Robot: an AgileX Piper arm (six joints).
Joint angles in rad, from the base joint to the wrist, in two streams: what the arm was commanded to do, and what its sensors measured. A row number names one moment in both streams.
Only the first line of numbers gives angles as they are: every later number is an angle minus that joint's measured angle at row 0.
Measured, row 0: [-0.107 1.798 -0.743 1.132 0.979 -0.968]
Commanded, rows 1 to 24: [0.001 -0.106 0.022 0.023 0.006 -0.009]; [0.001 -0.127 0.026 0.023 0.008 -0.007]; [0.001 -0.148 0.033 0.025 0.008 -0.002]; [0.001 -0.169 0.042 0.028 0.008 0.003]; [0.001 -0.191 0.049 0.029 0.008 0.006]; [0.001 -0.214 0.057 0.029 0.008 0.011]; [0.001 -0.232 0.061 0.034 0.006 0.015]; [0.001 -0.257 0.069 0.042 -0.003 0.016]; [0.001 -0.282 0.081 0.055 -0.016 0.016]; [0.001 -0.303 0.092 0.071 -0.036 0.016]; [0.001 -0.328 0.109 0.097 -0.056 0.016]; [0.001 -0.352 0.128 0.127 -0.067 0.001]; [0.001 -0.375 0.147 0.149 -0.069 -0.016]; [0.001 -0.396 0.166 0.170 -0.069 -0.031]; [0.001 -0.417 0.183 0.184 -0.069 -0.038]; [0.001 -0.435 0.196 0.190 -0.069 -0.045]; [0.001 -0.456 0.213 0.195 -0.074 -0.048]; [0.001 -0.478 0.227 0.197 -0.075 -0.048]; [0.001 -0.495 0.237 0.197 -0.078 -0.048]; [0.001 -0.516 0.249 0.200 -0.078 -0.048]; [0.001 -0.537 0.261 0.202 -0.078 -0.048]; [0.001 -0.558 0.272 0.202 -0.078 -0.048]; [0.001 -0.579 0.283 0.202 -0.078 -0.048]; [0.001 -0.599 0.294 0.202 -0.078 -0.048]
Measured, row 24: [0.000 -0.529 0.260 0.182 -0.084 -0.037]
